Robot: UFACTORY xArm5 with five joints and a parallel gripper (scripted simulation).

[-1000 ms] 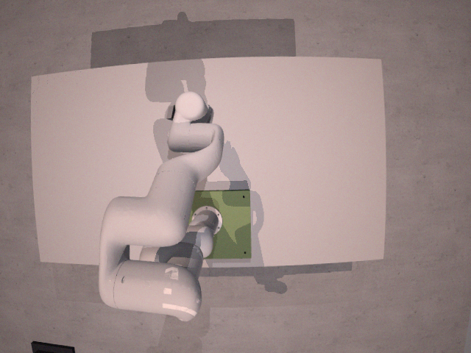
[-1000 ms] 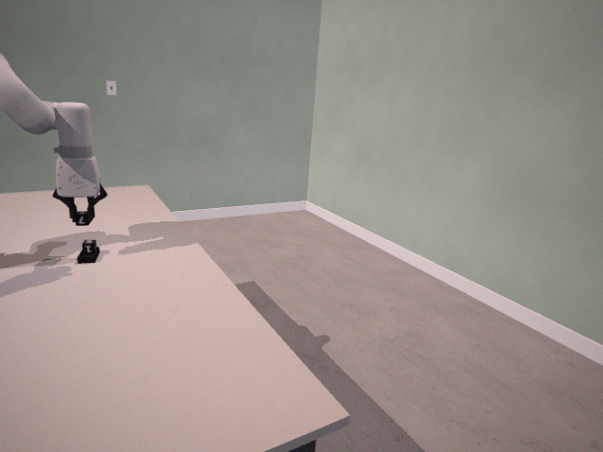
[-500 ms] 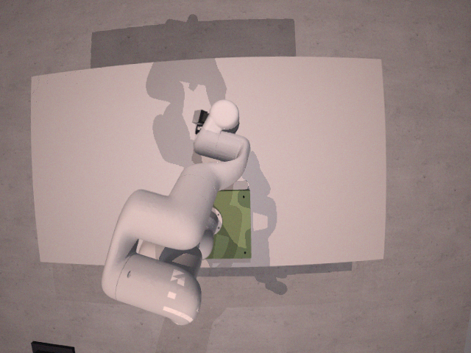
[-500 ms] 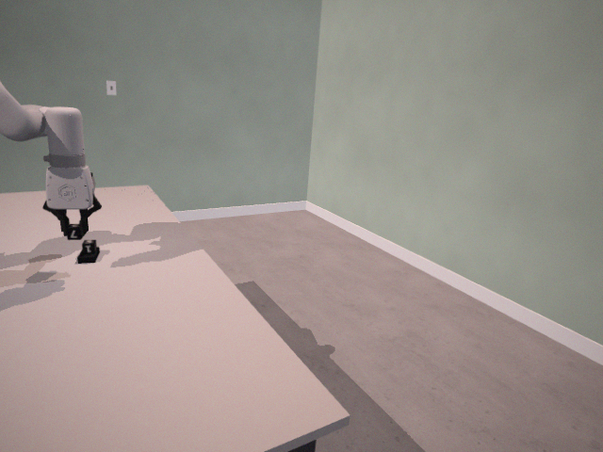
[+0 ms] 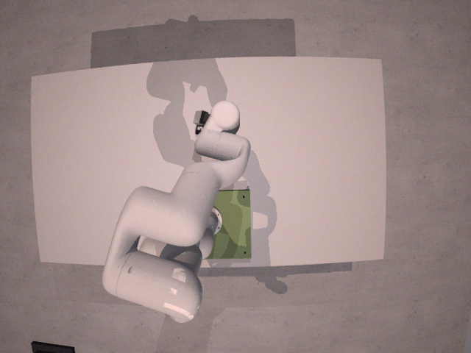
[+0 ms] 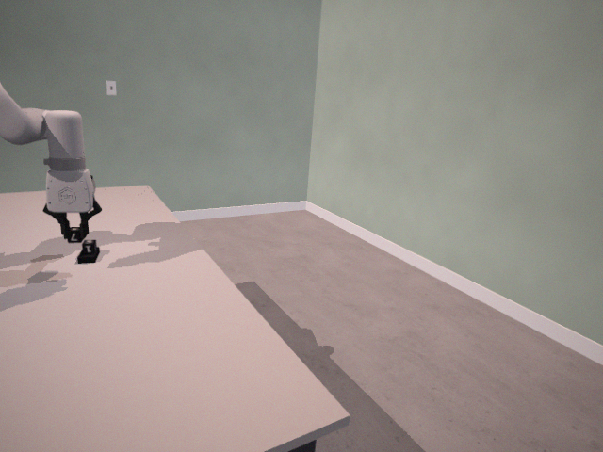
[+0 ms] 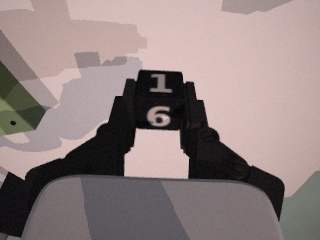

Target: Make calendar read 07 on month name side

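The black calendar tray is 2 cm ahead of my hand, 11 cm to the left of it and 11 cm below it. Also, from my hand: black cube 1 cm below.
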